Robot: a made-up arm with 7 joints.
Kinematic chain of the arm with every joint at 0, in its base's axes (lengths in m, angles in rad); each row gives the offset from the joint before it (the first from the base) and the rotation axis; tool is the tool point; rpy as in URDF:
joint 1: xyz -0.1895 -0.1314 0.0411 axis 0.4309 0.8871 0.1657
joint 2: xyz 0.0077 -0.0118 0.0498 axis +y
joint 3: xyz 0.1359 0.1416 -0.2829 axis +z
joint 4: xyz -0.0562 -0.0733 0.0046 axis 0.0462 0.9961 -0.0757
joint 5: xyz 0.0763 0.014 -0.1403 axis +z
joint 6: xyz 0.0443 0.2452 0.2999 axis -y
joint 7: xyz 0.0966 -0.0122 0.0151 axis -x
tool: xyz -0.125 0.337 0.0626 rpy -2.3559 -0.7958 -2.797
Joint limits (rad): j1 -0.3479..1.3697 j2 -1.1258..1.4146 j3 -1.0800..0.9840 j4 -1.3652..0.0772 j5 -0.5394..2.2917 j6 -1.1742..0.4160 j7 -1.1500..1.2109
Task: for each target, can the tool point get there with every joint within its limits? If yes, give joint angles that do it. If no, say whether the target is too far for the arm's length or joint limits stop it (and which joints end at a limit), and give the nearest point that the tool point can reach.
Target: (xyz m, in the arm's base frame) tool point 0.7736 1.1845 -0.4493
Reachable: no: too far | nearest point 0.3041 0.5628 -0.1846 | short by 0.823 m
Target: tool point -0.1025 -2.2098 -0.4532
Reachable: no: too far | nearest point -0.1017 -0.7115 -0.2816 | short by 1.508 m
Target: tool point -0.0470 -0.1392 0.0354
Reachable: no: joint limits stop it (at a limit: joint 2, joint 3, joint 4, joint 6, joint 7) | nearest point 0.0586 -0.1649 0.0272 | short by 0.109 m
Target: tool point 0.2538 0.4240 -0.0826
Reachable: yes | joints 0.9626 -0.8195 -0.8884 -0.8121 0.1256 -0.3866 0.8878
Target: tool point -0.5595 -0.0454 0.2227
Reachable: yes | joints 0.8067 -0.2860 0.8108 -0.4788 0.9615 -0.9886 -0.6303
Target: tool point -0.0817 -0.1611 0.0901
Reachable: no: joint limits stop it (at a limit: joint 2, joint 3, joint 4, joint 6, joint 7) | nearest point 0.0294 -0.1969 0.1408 | short by 0.127 m
